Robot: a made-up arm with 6 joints. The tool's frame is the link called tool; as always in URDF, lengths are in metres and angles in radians. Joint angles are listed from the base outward. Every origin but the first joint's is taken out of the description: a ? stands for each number. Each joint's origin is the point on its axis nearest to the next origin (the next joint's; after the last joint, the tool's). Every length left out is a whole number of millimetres.
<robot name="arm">
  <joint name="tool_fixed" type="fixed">
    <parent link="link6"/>
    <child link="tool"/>
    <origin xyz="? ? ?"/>
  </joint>
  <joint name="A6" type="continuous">
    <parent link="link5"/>
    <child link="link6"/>
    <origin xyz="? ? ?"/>
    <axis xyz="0 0 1"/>
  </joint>
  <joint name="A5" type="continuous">
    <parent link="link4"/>
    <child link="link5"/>
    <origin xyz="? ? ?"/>
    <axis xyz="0 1 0"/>
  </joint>
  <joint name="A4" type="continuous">
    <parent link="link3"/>
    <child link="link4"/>
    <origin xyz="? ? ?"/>
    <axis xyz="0 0 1"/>
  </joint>
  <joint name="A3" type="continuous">
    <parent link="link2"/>
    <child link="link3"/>
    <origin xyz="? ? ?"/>
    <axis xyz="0 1 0"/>
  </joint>
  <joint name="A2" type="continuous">
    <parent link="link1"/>
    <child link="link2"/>
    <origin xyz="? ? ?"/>
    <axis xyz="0 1 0"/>
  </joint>
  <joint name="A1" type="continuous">
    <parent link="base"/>
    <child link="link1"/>
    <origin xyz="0 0 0.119"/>
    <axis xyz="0 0 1"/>
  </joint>
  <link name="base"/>
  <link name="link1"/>
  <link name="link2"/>
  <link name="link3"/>
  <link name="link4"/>
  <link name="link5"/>
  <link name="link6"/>
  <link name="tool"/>
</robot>
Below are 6 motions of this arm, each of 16 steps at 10 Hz.
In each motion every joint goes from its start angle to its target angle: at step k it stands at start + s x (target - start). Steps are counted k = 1, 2, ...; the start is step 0. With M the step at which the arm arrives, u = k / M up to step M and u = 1 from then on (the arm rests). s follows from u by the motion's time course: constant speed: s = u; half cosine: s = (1 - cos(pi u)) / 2; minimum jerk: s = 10 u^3 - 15 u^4 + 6 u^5.
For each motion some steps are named. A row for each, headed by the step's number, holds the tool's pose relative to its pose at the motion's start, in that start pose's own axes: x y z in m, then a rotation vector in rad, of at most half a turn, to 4 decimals.
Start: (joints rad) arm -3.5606 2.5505 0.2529 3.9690 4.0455 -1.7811
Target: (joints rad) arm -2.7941 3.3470 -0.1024 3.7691 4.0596 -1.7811
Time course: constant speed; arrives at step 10
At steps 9, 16:
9: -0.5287 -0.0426 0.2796 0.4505 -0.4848 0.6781
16: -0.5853 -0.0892 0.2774 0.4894 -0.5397 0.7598

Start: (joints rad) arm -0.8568 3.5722 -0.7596 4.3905 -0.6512 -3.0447
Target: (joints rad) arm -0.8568 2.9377 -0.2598 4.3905 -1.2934 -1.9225
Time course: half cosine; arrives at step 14
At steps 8, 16:
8: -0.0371 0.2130 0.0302 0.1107 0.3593 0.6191
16: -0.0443 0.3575 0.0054 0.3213 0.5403 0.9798

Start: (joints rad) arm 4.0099 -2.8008 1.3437 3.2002 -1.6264 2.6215
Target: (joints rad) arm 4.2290 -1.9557 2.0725 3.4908 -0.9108 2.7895
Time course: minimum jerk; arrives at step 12
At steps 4, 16:
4: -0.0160 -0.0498 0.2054 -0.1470 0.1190 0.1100
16: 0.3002 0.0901 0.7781 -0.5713 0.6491 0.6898

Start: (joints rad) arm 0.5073 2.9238 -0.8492 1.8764 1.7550 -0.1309
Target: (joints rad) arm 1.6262 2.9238 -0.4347 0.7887 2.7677 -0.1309
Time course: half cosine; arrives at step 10
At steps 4, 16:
4: 0.1507 -0.1977 0.1268 0.3997 0.7066 0.3793
16: 0.4254 -0.3510 0.1042 1.1533 1.8917 1.4116

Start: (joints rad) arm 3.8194 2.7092 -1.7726 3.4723 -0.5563 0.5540
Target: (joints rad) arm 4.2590 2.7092 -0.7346 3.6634 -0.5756 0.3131
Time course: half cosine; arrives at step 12
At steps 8, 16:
8: -0.5852 0.1913 -0.0005 -0.2780 -0.8144 0.0142
16: -0.7538 0.2524 -0.1125 -0.3740 -1.0807 -0.0216

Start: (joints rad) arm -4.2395 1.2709 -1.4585 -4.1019 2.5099 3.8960
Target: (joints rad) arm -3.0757 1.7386 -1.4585 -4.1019 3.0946 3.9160
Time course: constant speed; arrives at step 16
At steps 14, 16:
14: 0.2504 -0.0352 0.4090 0.3032 -0.6523 -0.8218
16: 0.2721 -0.0859 0.4781 0.3152 -0.7403 -0.9664

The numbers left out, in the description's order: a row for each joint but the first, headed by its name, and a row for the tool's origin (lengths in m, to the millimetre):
tool: 0 0 0
A6: 0 0 0.163
A5: 0 0 0
A4: 0 0 0.574
A3: 0 0 0.509
A2: 0 0.021 0

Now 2 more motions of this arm.
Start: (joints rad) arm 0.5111 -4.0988 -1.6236 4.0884 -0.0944 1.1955
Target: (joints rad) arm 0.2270 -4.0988 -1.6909 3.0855 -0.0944 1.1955
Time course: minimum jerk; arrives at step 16
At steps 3, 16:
3: 0.0090 -0.0076 -0.0008 0.0045 0.0099 -0.0602
16: 0.1595 -0.1780 -0.0355 0.0388 0.2558 -1.2307

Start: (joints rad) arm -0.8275 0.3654 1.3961 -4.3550 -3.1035 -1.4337
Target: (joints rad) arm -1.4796 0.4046 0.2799 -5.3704 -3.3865 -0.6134
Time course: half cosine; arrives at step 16
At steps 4, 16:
4: -0.0757 0.0347 0.0039 0.1214 0.1552 0.2605
16: -0.3915 0.1763 0.2439 1.6505 0.4456 1.6536

